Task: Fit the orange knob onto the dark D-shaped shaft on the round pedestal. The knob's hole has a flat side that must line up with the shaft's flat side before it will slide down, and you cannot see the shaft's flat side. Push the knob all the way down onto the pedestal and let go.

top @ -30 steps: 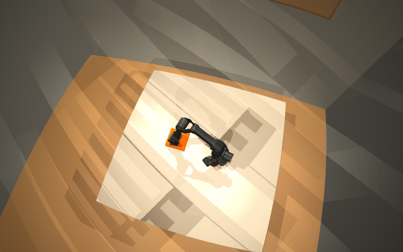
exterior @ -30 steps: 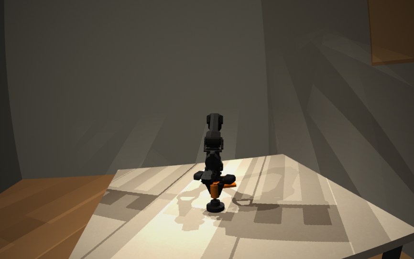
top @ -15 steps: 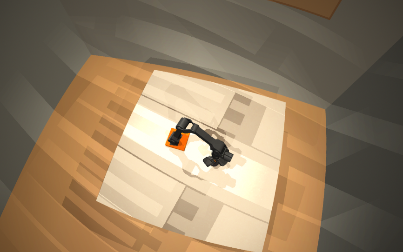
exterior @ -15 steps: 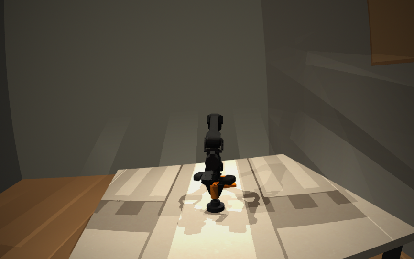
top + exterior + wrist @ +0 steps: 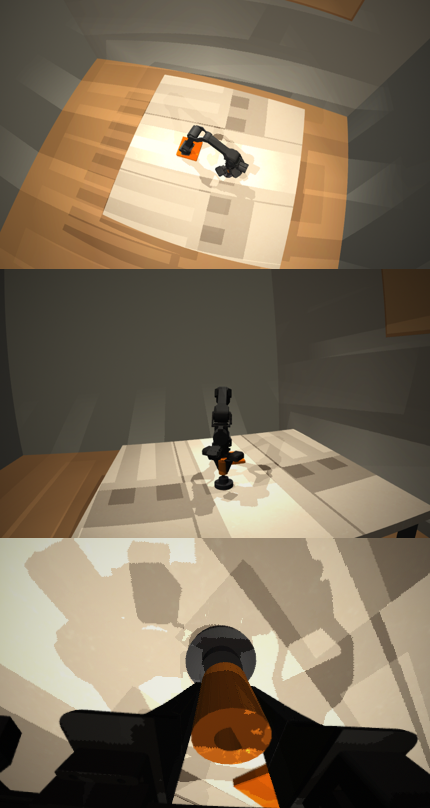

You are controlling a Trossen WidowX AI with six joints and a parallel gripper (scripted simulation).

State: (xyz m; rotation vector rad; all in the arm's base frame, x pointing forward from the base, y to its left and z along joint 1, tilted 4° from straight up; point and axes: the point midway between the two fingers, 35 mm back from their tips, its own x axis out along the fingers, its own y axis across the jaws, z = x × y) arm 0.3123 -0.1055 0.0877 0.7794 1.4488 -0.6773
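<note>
Right now my gripper tip is 2 cm below the orange knob. Round my gripper tip: dark round pedestal: 4 cm below.
</note>
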